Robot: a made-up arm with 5 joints. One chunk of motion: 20 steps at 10 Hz.
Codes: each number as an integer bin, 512 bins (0 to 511) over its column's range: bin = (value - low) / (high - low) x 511, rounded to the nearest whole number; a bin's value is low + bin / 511 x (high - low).
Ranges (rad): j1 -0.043..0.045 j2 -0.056..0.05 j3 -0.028..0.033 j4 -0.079..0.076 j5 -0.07..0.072
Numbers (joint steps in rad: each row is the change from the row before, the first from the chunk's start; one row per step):
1: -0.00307 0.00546 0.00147 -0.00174 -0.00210
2: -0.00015 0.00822 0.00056 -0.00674 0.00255
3: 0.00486 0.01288 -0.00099 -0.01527 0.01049
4: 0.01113 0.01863 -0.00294 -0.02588 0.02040
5: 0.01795 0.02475 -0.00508 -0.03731 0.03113
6: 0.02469 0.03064 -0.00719 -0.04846 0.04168
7: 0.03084 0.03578 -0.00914 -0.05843 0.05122
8: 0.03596 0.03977 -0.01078 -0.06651 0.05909
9: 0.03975 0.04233 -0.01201 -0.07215 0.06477
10: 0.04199 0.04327 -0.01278 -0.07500 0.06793
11: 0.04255 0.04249 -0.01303 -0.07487 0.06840
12: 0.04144 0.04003 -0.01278 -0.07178 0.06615
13: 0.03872 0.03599 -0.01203 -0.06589 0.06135
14: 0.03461 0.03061 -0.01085 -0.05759 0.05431
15: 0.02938 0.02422 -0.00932 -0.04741 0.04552
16: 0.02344 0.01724 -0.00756 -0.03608 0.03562
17: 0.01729 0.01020 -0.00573 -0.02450 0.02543
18: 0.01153 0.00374 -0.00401 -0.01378 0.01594
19: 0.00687 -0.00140 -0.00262 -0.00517 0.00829
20: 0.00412 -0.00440 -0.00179 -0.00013 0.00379
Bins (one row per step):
1: 232 296 247 255 244
2: 249 310 239 238 261
3: 278 332 226 210 290
4: 314 360 210 175 325
5: 354 389 192 137 364
6: 393 418 174 101 402
7: 429 442 158 68 436
8: 459 462 144 41 465
9: 481 474 134 23 485
10: 494 479 127 13 496
11: 497 475 125 14 498
12: 490 463 127 24 490
13: 475 443 134 43 473
14: 451 418 144 71 447
15: 420 387 156 104 416
16: 386 353 171 141 380
17: 350 319 187 180 343
18: 317 288 201 215 309
19: 290 263 213 243 282
20: 274 249 220 260 266

